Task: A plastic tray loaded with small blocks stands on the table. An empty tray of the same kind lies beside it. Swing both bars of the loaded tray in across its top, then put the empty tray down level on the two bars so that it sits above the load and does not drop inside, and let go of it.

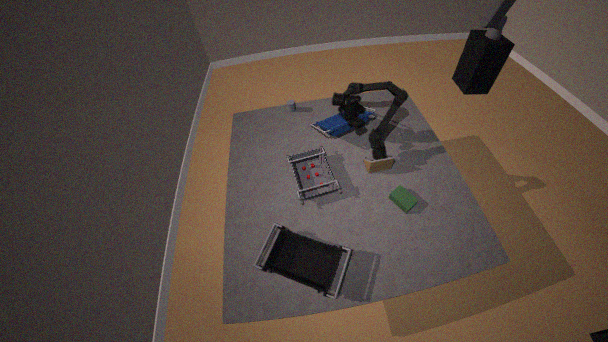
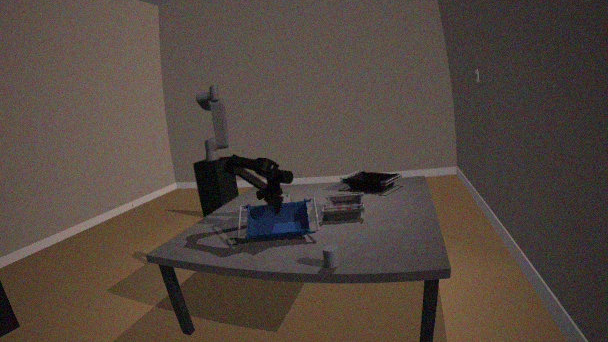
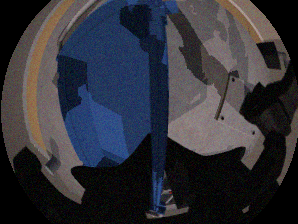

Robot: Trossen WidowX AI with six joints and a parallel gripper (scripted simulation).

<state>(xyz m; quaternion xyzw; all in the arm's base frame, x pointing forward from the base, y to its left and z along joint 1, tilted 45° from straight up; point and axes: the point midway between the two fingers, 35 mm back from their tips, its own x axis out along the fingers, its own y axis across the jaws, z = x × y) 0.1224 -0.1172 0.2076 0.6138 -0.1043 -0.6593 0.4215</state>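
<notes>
My gripper tip is 7 cm to the left of the blue tray, 4 cm short of it and 1 cm above it. Round my gripper tip: green block 45 cm to the left, 21 cm behind, 7 cm below.
</notes>
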